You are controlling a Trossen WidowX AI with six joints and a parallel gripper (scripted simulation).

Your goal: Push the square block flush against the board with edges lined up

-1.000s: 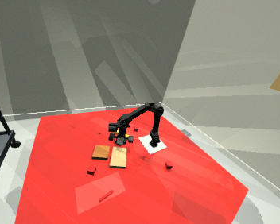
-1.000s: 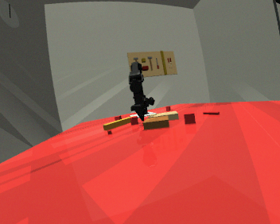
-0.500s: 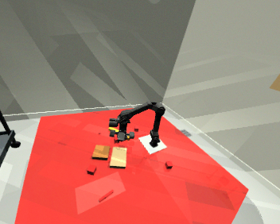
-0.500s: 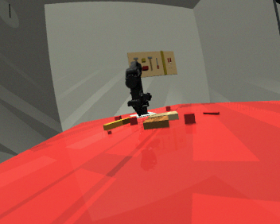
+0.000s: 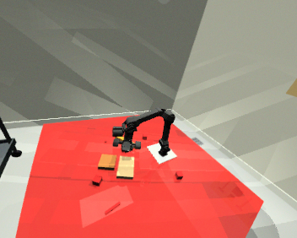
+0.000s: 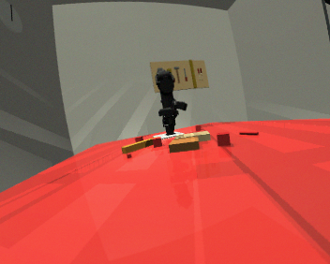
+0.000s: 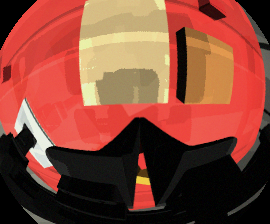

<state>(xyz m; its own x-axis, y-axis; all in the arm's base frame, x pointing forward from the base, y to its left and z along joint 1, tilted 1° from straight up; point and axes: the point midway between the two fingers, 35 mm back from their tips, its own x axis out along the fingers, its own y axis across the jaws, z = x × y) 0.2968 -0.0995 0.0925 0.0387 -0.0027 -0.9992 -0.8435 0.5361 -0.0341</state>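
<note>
The board is 80 mm to the left of my gripper tip, 50 mm below it and 30 mm ahead of it. Also, from my gripper tip: orange square block 120 mm ahead, 50 mm below, 10 mm to the right; then thin red bar 260 mm to the left, 200 mm ahead, 50 mm below; then long thin yellow bar 140 mm to the right, 80 mm behind, 50 mm below.
</note>
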